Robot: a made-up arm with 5 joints.
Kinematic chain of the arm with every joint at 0, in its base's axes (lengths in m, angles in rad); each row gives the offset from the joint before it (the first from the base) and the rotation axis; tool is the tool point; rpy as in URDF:
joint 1: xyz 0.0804 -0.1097 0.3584 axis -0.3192 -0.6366 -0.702
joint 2: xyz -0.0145 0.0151 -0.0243 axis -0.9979 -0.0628 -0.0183
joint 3: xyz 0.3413 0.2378 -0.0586 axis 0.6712 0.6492 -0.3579
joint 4: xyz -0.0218 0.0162 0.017 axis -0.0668 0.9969 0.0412
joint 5: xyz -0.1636 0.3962 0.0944 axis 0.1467 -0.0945 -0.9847
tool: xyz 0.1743 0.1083 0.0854 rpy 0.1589 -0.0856 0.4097
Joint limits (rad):
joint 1: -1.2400..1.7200
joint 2: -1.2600..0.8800
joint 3: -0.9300..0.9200
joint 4: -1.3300..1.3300
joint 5: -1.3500..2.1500
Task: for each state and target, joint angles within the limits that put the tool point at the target. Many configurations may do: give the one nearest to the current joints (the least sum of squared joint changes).
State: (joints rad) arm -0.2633 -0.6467 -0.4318 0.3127 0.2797
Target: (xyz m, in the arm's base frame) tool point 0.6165 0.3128 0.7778
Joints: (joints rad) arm -0.5320 -0.8767 0.3101 0.4572 0.4417
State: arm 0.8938 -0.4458 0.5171 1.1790 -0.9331
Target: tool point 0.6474 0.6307 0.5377
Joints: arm 0.5347 -0.0609 0.0057 1.0513 -0.9617
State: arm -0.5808 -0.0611 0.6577 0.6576 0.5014
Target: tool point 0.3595 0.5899 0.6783
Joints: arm -0.7922 -0.3691 0.2413 0.4123 0.3684
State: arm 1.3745 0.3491 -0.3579 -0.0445 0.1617
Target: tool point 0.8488 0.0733 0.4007
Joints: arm 1.2663 0.2700 -0.3717 -0.1022 0.2267
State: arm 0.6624 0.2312 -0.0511 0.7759 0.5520
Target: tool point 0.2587 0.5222 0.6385
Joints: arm -0.2617 -0.4315 -0.4393 0.0992 0.6555
